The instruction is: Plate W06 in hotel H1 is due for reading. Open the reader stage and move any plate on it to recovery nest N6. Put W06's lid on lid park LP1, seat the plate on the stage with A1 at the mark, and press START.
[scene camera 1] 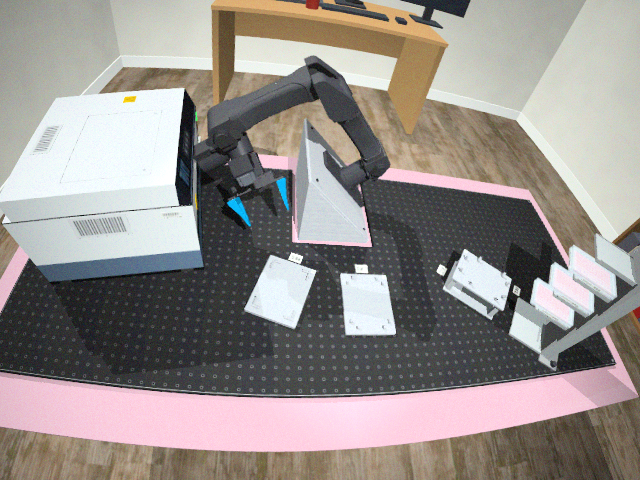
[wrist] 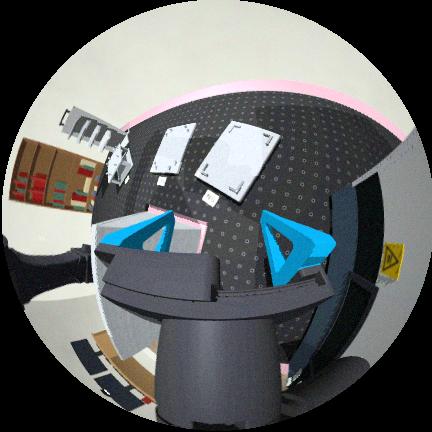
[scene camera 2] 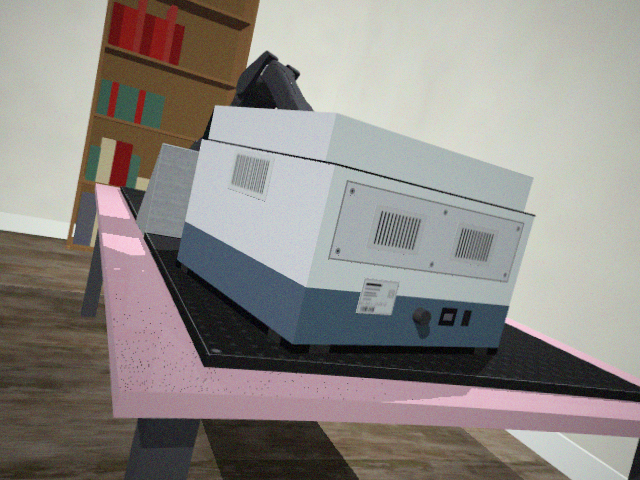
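Seen in the pictures: gripper, fingertip midpoint: (scene camera 1: 269, 217) (wrist: 217, 214); arm's base, origin of the base link: (scene camera 1: 342, 180).
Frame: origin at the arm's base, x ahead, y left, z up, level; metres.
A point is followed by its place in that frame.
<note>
My gripper (scene camera 1: 269, 218) {z 0.034, x 0.200, y -0.201 m} (wrist: 217, 214) {z 0.034, x 0.200, y -0.201 m} is open and empty, above the black board between the reader (scene camera 1: 108, 149) {z 0.202, x 0.197, y -0.548 m} (scene camera 2: 258, 222) {z 0.051, x -0.039, y -0.676 m} and the arm's wedge base. The reader is a white and blue box; its front faces the arm, and I cannot tell the stage's state. Recovery nest N6 (scene camera 1: 281, 291) {z -0.064, x 0.338, y -0.161 m} (wrist: 239, 160) {z -0.064, x 0.315, y -0.173 m} is a flat white plate with corner brackets, with no microplate on it. Hotel H1 (scene camera 1: 594, 323) {z 0.119, x 0.513, y 0.537 m} (wrist: 77, 118) {z 0.246, x 0.454, y 0.498 m} stands at the far right in scene camera 1 and holds pink-topped plates (scene camera 1: 571, 289) {z 0.124, x 0.424, y 0.505 m}; I cannot tell which is W06. START does not show.
The grey wedge base (scene camera 1: 330, 206) {z 0.047, x 0.158, y -0.056 m} (scene camera 2: 168, 191) {z 0.021, x -0.088, y -0.127 m} stands beside the gripper. Another flat white nest (scene camera 1: 368, 304) {z -0.066, x 0.361, y 0.047 m} (wrist: 173, 149) {z -0.066, x 0.345, y 0.026 m} lies right of N6. A raised white stand (scene camera 1: 480, 279) {z -0.016, x 0.309, y 0.359 m} (wrist: 120, 162) {z -0.023, x 0.296, y 0.276 m} is near the hotel. Their labels are unreadable. A pink table edge (scene camera 1: 310, 418) {z -0.089, x 0.621, y -0.097 m} surrounds the board.
</note>
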